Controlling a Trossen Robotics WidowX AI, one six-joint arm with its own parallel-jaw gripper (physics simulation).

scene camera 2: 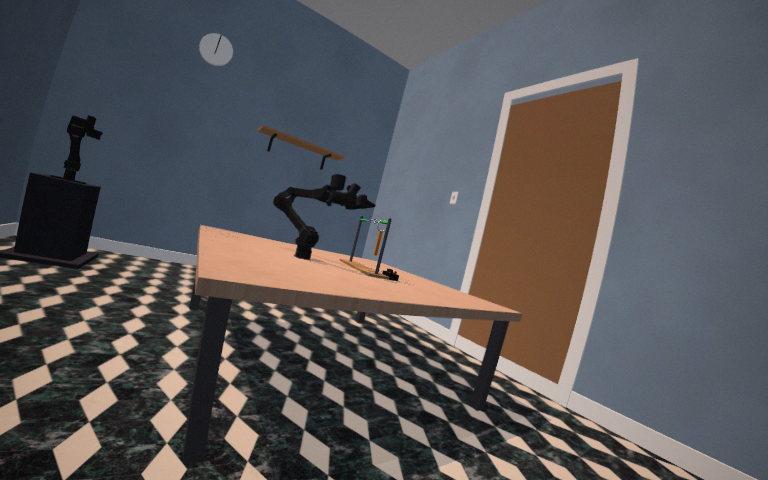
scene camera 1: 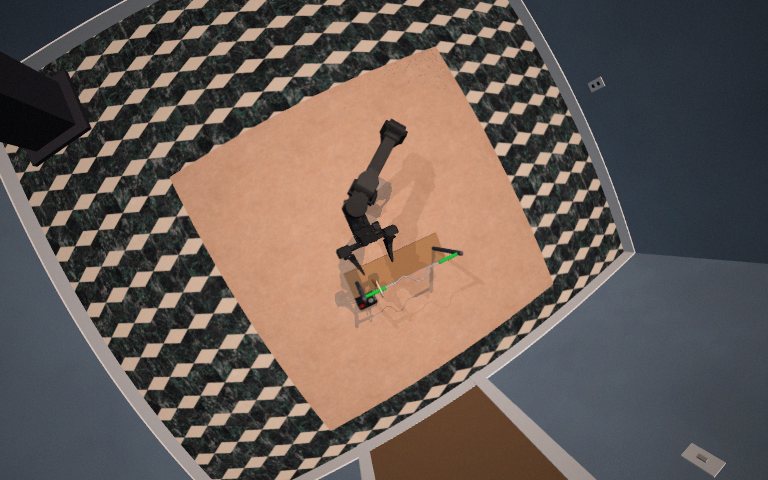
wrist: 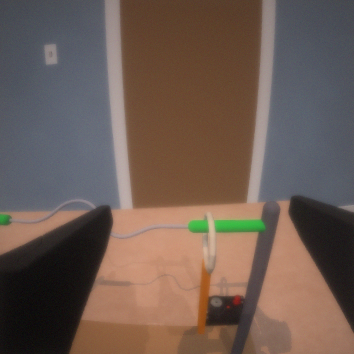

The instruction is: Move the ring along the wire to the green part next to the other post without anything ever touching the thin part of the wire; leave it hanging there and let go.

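Places are measured from the arm's base along level axes (x ahead, y left, z up), in millimetres.
Pixels of known places: gripper, between the fingertips: [scene camera 2: 371, 206] [scene camera 1: 378, 268] [wrist: 200, 209]; arm's base, origin of its link: [scene camera 2: 301, 257].
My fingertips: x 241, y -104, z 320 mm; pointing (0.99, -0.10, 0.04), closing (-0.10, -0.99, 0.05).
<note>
Ahead of a thing's pixels: the offset from my fingertips to its top centre. "*": to the spot under its first point. Level surfaces: height alone.
The pale ring {* 25 mm right, 48 mm ahead, 87 mm down} [scene camera 2: 378, 226] [wrist: 213, 245] hangs around the green part {* 55 mm right, 68 mm ahead, 55 mm down} [scene camera 1: 371, 293] [wrist: 240, 226] beside the near post {83 mm right, 69 mm ahead, 34 mm down} [scene camera 2: 384, 249] [wrist: 257, 280]. Its orange handle {* 24 mm right, 69 mm ahead, 181 mm down} [scene camera 1: 374, 281] [scene camera 2: 377, 243] [wrist: 203, 305] points down. The thin grey wire {* 110 mm left, 110 mm ahead, 45 mm down} [wrist: 75, 201] runs in bends to the other green part [scene camera 1: 449, 258] [wrist: 4, 220] at the other post {* 258 mm left, 101 mm ahead, 140 mm down} [scene camera 1: 447, 250] [scene camera 2: 355, 240]. My gripper [scene camera 1: 377, 267] [scene camera 2: 373, 204] [wrist: 200, 209] is open and empty. Its fingers stand apart from the ring and handle, on the arm's side of the wire, and higher than the wire in scene camera 2. The wrist view is slightly blurred.
Both posts stand on a brown board {90 mm left, 88 mm ahead, 308 mm down} [scene camera 1: 407, 254] on the wooden table {320 mm down} [scene camera 1: 254, 226] [scene camera 2: 249, 266]. A black box {87 mm right, 149 mm ahead, 275 mm down} [scene camera 1: 370, 304] [scene camera 2: 390, 275] [wrist: 225, 317] with a red button is by the near post. A wall shelf [scene camera 2: 300, 142] is behind the arm in scene camera 2.
</note>
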